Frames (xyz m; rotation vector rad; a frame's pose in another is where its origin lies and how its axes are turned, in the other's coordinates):
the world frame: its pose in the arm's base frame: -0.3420 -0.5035 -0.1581 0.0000 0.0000 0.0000
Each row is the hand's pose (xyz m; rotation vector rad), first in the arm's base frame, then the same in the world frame.
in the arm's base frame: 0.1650 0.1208 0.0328 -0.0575 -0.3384 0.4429
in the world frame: 0.5070 0.6243 0.1909 -0.0575 -0.3384 0.4429
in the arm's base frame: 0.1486 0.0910 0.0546 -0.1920 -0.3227 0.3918
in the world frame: 0.4906 0.5945 0.2127 -0.1920 -0.3227 0.3918
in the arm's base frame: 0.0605 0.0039 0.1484 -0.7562 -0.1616 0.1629
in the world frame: 0.4025 0.5074 0.3065 -0.7562 -0.1616 0.1629
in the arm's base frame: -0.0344 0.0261 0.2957 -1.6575 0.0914 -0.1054
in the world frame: 0.3076 0.5296 0.4538 -1.6575 0.0914 -0.1054
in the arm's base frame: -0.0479 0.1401 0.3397 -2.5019 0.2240 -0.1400
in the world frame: 0.2941 0.6436 0.4978 -2.5019 0.2240 -0.1400
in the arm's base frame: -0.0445 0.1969 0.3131 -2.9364 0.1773 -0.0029
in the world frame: 0.2975 0.7004 0.4712 -2.9364 0.1773 -0.0029
